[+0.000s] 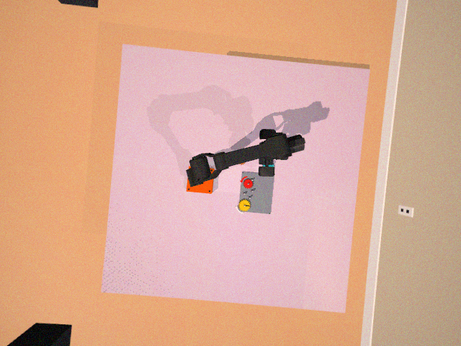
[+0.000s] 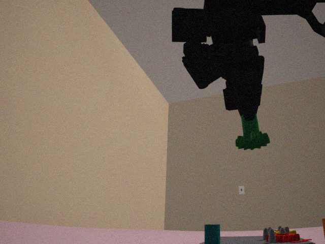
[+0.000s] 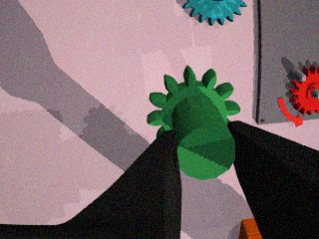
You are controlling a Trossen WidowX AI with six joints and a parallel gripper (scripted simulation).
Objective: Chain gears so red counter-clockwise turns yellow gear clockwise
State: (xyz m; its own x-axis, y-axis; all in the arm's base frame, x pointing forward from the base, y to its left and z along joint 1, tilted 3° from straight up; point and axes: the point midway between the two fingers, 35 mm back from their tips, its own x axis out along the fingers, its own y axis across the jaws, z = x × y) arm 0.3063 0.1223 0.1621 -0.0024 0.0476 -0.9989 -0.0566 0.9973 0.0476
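The grey board is 1 cm ahead of my gripper tip, 19 cm to the right of it and 15 cm below it. Round my gripper tip: green gear: 1 cm below; orange gear: 8 cm behind, 3 cm to the right, 14 cm below; teal gear: 6 cm ahead, 4 cm to the right, 14 cm below.
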